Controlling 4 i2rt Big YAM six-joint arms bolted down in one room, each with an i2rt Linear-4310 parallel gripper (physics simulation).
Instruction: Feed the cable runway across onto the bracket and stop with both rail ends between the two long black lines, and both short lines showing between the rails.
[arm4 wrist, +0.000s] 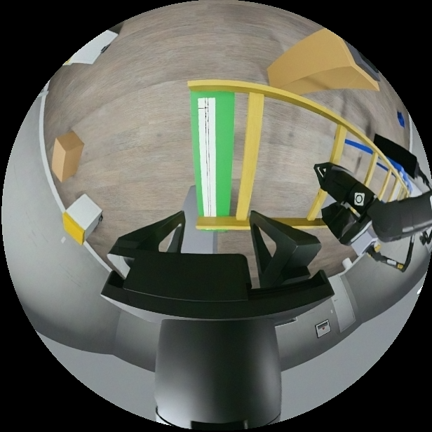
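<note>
The yellow cable runway (251, 155) spans from the right to the green bracket (225, 150), its rails crossing the bracket's two ends. The upper rail end reaches slightly past the bracket's left edge; the lower one is near that edge. In this slanted view both ends appear left of the two long black lines on the white strip (212, 160). One short line shows near the strip's upper end, between the rails; I cannot make out the second. Arm4's gripper (217, 215) is open, near the lower rail, holding nothing. Another arm's gripper (320, 192) is beside the runway; which arm is unclear.
A large tan block (310, 65) is at the upper right. A tan box (68, 156) and a white-and-yellow box (84, 216) are at the left. A blue bar (358, 146) is beyond the runway. More dark arm parts show at the right edge.
</note>
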